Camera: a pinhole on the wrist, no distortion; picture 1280 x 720 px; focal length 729.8 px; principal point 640.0 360.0 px. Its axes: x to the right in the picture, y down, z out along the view. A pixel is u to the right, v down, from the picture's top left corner.
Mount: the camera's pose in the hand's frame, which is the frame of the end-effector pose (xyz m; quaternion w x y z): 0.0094 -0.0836 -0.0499 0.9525 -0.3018 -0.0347 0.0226
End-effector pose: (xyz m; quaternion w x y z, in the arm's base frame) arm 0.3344 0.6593 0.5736 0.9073 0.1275 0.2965 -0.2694
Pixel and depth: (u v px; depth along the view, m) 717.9 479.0 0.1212
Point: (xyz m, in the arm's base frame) 0.3622 0.6417 0.5967
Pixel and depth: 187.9 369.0 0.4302
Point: 0.3552 0.7920 0.9854
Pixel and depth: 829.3 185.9 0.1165
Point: 0.3636 0.5911 0.6018
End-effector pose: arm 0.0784 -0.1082 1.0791 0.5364 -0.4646 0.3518 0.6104
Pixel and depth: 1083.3 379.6 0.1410
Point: 0.0605 -0.0193 1.0215
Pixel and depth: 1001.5 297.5 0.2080
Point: 0.0262 0.0440 1.0300
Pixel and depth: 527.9 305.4 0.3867
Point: -0.0838 0.1049 1.2365
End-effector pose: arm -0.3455 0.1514 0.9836 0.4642 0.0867 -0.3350 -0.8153
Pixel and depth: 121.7 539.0 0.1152
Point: -0.3105 0.2290 0.9877
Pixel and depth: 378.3 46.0 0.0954
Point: -0.3958 0.2224 0.9756
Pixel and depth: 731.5 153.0 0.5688
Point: -0.5174 0.3180 1.4508
